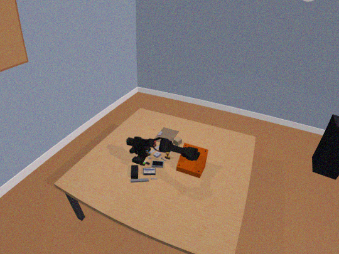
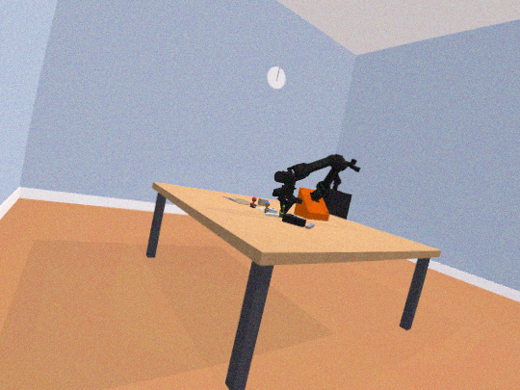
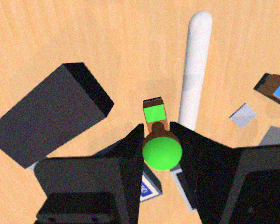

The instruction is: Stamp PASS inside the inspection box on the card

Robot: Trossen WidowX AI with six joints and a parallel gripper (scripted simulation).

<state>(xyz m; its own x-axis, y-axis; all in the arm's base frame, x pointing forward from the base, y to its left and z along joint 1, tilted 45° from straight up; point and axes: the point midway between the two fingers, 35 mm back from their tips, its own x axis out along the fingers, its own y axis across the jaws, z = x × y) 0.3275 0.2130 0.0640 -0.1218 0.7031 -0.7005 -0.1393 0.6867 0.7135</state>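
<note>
My gripper tip is 1 cm short of the white marker, 3 cm to the left of it and 2 cm above it. The rest, counted from my gripper tip: black block: 10 cm to the left, 1 cm below; ink pad: 9 cm behind, 7 cm to the right, 3 cm below; blue-knobbed stamp: 4 cm ahead, 12 cm to the right, 1 cm below.
</note>
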